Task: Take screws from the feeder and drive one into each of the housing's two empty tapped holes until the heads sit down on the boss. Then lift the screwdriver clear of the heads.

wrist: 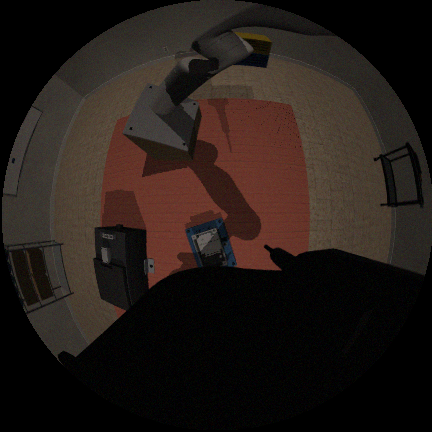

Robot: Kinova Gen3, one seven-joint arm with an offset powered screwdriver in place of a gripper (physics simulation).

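The screwdriver [267, 247] reaches into the wrist view from the dark tool body, its tip to the right of the blue fixture and apart from it in this view. It is too dark and small to tell whether a screw is on the bit. The light grey housing [204, 238] sits on the blue fixture [229, 248], slightly turned; its lower end is hidden behind the tool body. Its tapped holes and any screw heads are too small to make out. The black feeder [120, 240] stands to the left, with a small light outlet plate [150, 266] on its right side.
The arm's grey base block [150, 117] stands at the upper left of the red mat [270, 175]. A yellow and blue box [255, 50] is at the top. A black frame stand [392, 180] is at the right, a shelf rack [66, 270] at the left.
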